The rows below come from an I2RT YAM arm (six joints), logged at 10 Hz.
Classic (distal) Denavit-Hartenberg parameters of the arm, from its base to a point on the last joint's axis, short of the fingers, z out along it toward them. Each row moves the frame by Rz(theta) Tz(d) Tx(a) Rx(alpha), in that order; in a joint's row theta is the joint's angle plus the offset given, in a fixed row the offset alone. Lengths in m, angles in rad.
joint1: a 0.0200, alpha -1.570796, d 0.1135, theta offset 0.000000
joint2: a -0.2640, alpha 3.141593, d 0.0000, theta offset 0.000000
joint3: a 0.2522, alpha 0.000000, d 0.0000, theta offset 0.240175
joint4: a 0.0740, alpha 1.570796, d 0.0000, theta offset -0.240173
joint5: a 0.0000, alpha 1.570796, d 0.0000, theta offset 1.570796
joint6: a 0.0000, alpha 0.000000, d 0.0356, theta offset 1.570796
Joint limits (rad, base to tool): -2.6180..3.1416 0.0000..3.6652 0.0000..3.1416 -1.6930..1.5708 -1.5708..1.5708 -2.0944..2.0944
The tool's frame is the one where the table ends.
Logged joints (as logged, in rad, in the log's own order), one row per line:
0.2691, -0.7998, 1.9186, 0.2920, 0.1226, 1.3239
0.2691, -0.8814, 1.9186, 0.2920, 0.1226, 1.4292
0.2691, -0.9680, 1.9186, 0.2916, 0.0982, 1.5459
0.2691, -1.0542, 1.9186, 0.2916, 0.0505, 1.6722
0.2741, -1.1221, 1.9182, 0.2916, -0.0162, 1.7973
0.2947, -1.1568, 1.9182, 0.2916, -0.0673, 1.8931
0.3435, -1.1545, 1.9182, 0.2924, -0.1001, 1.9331
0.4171, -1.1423, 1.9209, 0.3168, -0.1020, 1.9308
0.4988, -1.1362, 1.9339, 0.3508, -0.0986, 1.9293
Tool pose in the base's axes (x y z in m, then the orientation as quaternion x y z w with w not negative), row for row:
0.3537, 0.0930, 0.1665, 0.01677, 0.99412, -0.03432, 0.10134
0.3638, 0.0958, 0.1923, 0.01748, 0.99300, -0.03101, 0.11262
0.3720, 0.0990, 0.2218, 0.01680, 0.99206, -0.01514, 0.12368
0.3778, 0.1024, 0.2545, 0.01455, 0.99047, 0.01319, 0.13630
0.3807, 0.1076, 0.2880, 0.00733, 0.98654, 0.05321, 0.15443
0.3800, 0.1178, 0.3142, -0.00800, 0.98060, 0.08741, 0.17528
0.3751, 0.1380, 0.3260, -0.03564, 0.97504, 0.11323, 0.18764
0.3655, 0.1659, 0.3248, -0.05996, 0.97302, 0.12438, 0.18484
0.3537, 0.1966, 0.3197, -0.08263, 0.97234, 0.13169, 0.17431
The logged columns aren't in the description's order. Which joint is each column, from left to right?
Columns, left to right: joint1, joint4, joint2, joint6, joint5, joint3.
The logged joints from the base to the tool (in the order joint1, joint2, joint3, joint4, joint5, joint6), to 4 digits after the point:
0.2691, 1.9186, 1.3239, -0.7998, 0.1226, 0.2920
0.2691, 1.9186, 1.4292, -0.8814, 0.1226, 0.2920
0.2691, 1.9186, 1.5459, -0.9680, 0.0982, 0.2916
0.2691, 1.9186, 1.6722, -1.0542, 0.0505, 0.2916
0.2741, 1.9182, 1.7973, -1.1221, -0.0162, 0.2916
0.2947, 1.9182, 1.8931, -1.1568, -0.0673, 0.2916
0.3435, 1.9182, 1.9331, -1.1545, -0.1001, 0.2924
0.4171, 1.9209, 1.9308, -1.1423, -0.1020, 0.3168
0.4988, 1.9339, 1.9293, -1.1362, -0.0986, 0.3508

